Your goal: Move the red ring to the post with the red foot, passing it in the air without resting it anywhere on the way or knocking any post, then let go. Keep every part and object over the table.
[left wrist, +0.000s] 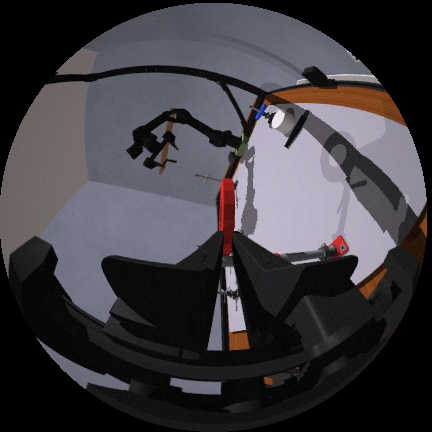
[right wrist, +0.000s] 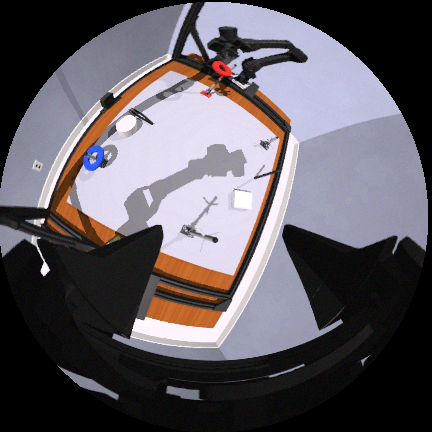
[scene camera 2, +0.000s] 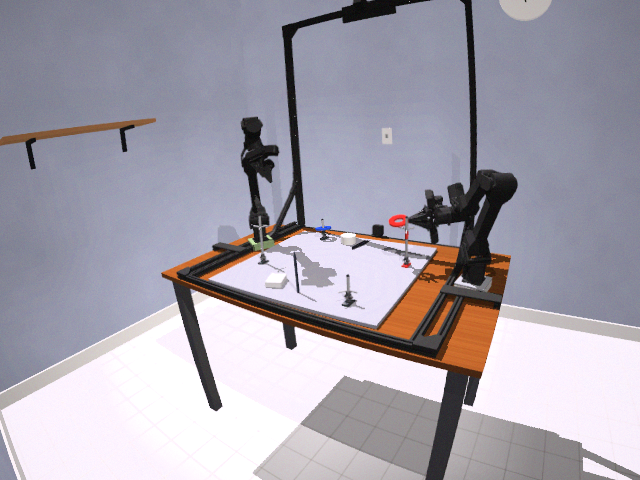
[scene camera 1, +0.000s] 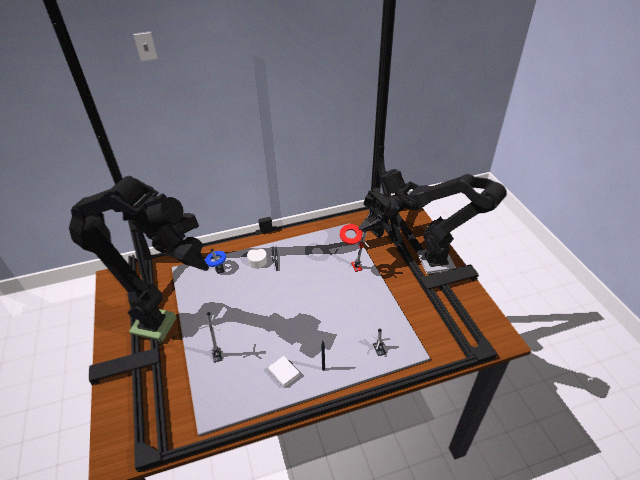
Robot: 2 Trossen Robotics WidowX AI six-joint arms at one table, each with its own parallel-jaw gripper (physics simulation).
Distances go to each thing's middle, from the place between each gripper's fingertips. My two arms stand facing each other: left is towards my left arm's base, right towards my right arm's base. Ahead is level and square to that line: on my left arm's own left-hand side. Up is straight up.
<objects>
I see my left gripper 30 mm to the left of the red ring (left wrist: 227, 204) and 10 mm short of it.
Now: right hand 450 mm to the right of the red ring, 160 mm past it and 150 mm above it.
</objects>
